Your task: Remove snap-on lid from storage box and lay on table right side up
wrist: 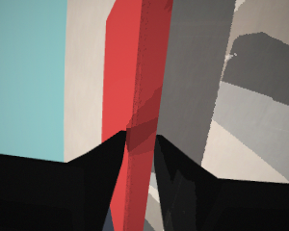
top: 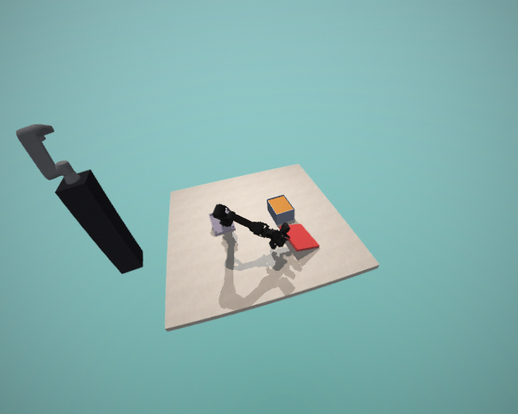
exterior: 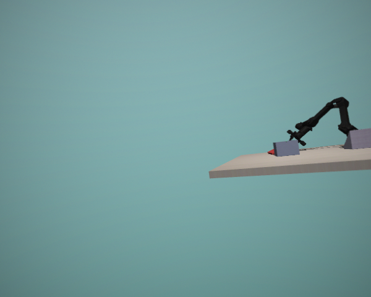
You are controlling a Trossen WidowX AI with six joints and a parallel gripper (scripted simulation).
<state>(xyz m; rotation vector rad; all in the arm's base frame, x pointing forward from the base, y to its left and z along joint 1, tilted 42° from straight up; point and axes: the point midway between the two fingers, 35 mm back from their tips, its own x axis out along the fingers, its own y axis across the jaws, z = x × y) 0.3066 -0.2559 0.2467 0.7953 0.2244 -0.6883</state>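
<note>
The red lid lies 8 cm ahead of my gripper tip, 3 cm below it and 1 cm to the left of it. From my gripper tip the other things lie so: storage box (30 cm to the left, 9 cm ahead, 2 cm below).
</note>
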